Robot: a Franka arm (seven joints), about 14 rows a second.
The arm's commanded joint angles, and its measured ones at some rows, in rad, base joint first. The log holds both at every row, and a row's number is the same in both.
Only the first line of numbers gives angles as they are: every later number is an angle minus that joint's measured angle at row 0.
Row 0, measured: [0.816, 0.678, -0.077, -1.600, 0.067, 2.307, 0.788]
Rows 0 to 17, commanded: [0.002, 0.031, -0.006, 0.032, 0.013, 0.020, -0.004]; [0.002, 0.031, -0.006, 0.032, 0.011, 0.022, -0.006]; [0.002, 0.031, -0.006, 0.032, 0.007, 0.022, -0.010]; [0.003, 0.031, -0.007, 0.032, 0.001, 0.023, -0.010]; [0.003, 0.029, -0.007, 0.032, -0.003, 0.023, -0.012]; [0.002, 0.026, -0.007, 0.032, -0.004, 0.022, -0.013]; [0.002, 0.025, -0.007, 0.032, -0.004, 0.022, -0.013]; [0.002, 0.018, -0.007, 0.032, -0.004, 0.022, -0.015]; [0.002, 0.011, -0.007, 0.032, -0.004, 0.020, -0.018]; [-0.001, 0.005, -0.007, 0.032, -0.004, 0.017, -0.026]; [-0.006, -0.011, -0.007, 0.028, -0.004, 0.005, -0.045]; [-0.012, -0.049, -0.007, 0.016, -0.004, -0.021, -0.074]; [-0.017, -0.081, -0.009, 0.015, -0.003, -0.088, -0.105]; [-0.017, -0.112, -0.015, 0.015, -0.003, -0.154, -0.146]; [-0.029, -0.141, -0.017, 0.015, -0.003, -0.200, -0.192]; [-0.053, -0.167, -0.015, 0.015, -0.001, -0.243, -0.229]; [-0.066, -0.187, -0.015, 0.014, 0.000, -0.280, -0.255]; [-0.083, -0.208, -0.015, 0.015, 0.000, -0.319, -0.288]
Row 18, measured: [-0.051, -0.159, -0.020, 0.029, -0.001, -0.253, -0.229]
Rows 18 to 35, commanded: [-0.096, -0.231, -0.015, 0.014, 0.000, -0.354, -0.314]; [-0.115, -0.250, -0.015, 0.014, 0.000, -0.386, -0.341]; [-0.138, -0.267, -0.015, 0.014, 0.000, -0.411, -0.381]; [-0.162, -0.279, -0.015, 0.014, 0.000, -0.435, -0.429]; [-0.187, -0.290, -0.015, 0.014, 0.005, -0.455, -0.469]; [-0.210, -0.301, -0.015, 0.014, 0.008, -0.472, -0.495]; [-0.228, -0.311, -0.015, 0.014, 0.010, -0.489, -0.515]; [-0.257, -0.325, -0.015, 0.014, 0.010, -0.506, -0.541]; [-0.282, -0.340, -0.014, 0.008, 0.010, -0.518, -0.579]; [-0.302, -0.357, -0.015, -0.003, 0.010, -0.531, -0.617]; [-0.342, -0.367, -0.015, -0.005, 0.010, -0.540, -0.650]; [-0.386, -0.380, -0.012, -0.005, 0.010, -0.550, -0.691]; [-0.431, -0.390, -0.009, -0.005, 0.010, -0.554, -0.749]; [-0.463, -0.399, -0.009, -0.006, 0.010, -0.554, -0.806]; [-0.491, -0.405, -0.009, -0.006, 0.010, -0.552, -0.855]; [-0.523, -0.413, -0.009, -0.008, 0.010, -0.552, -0.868]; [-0.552, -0.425, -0.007, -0.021, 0.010, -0.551, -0.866]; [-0.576, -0.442, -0.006, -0.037, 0.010, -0.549, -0.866]
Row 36, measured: [-0.536, -0.388, -0.020, 0.019, -0.001, -0.547, -0.855]
